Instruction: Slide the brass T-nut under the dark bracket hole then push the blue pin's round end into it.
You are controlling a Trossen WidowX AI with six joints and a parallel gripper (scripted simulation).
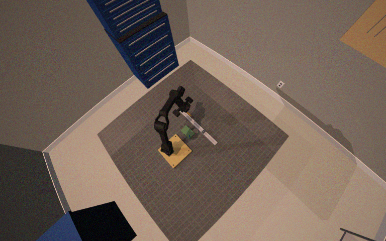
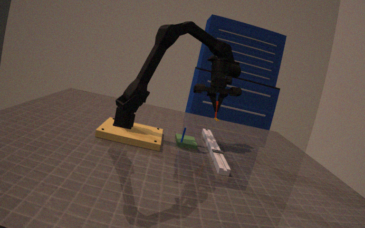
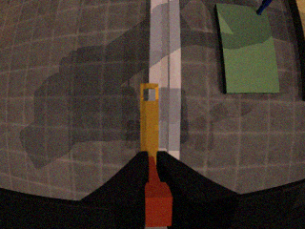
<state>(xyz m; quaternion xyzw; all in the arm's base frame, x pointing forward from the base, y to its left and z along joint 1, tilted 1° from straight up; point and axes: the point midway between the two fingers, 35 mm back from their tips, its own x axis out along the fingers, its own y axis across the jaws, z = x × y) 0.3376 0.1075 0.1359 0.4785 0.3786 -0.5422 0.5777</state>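
Now: gripper tip 2 cm to the left of the brass T-nut. The rest, counted from my gripper tip: green tray (12 cm to the right, 12 cm behind, 11 cm below); then blue pin (14 cm to the right, 13 cm behind, 9 cm below).
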